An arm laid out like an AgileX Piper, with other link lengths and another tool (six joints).
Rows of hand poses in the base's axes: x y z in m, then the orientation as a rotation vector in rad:
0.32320, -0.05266, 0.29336, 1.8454, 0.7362, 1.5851
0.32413, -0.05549, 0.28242, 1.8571, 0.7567, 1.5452
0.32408, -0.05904, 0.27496, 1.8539, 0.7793, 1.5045
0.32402, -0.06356, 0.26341, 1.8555, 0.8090, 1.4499
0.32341, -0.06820, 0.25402, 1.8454, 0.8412, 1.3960
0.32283, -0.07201, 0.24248, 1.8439, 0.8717, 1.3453
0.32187, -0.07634, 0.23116, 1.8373, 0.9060, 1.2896
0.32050, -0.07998, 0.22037, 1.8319, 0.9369, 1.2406
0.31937, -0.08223, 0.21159, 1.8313, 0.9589, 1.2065
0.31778, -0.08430, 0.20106, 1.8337, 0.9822, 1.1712
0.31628, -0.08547, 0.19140, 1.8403, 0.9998, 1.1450
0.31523, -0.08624, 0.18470, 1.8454, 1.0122, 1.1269
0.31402, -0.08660, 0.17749, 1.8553, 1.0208, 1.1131
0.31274, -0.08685, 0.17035, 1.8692, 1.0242, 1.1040
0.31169, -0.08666, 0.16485, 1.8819, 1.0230, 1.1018
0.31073, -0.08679, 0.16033, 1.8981, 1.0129, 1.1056
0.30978, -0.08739, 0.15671, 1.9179, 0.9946, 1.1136
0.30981, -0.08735, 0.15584, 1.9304, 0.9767, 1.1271
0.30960, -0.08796, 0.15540, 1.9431, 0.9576, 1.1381
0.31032, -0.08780, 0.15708, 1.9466, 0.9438, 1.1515
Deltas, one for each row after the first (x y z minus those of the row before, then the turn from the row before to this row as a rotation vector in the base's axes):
0.00093, -0.00283, -0.01094, -0.0206, 0.0284, -0.0055
-0.00005, -0.00355, -0.00746, -0.0309, 0.0207, -0.0061
-0.00006, -0.00452, -0.01155, -0.0370, 0.0317, -0.0073
-0.00061, -0.00464, -0.00939, -0.0444, 0.0260, -0.0056
-0.00058, -0.00381, -0.01154, -0.0360, 0.0300, -0.0040
-0.00096, -0.00433, -0.01132, -0.0425, 0.0310, -0.0034
-0.00137, -0.00364, -0.01079, -0.0367, 0.0285, -0.0019
-0.00113, -0.00225, -0.00878, -0.0231, 0.0222, -0.0006
-0.00159, -0.00207, -0.01053, -0.0215, 0.0253, -0.0001
-0.00150, -0.00117, -0.00966, -0.0123, 0.0219, 0.0002
-0.00105, -0.00077, -0.00670, -0.0080, 0.0156, 0.0004
-0.00121, -0.00036, -0.00721, -0.0017, 0.0150, -0.0005
-0.00128, -0.00025, -0.00714, 0.0045, 0.0132, -0.0023
-0.00105, 0.00019, -0.00550, 0.0080, 0.0077, -0.0024
-0.00096, -0.00013, -0.00452, 0.0147, 0.0035, -0.0063
-0.00095, -0.00060, -0.00362, 0.0205, 0.0006, -0.0103
0.00003, 0.00004, -0.00087, 0.0184, -0.0057, -0.0073
-0.00021, -0.00061, -0.00044, 0.0173, -0.0049, -0.0091
0.00072, 0.00016, 0.00168, 0.0115, -0.0090, -0.0041

